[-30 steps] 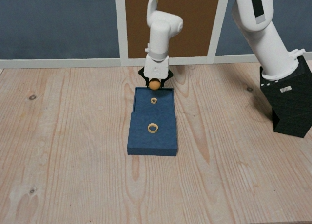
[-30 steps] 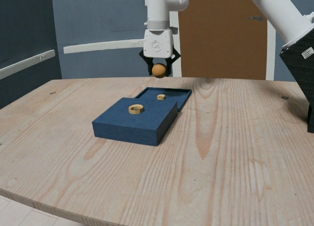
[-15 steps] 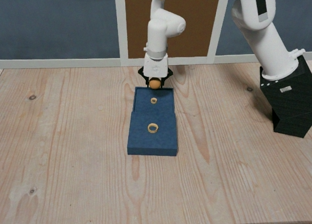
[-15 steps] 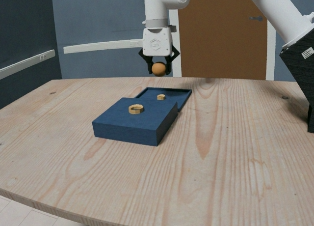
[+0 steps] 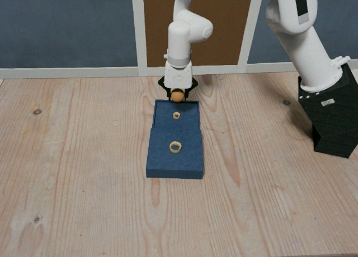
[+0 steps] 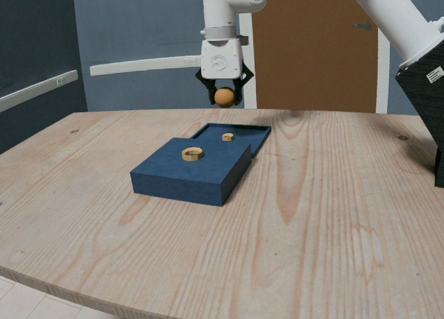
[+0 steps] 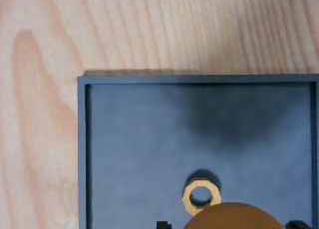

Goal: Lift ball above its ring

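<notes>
The orange ball is right at my hand. The rest, counted from my hand: blue block (21 cm to the left, 8 cm below, 3 cm ahead).
</notes>
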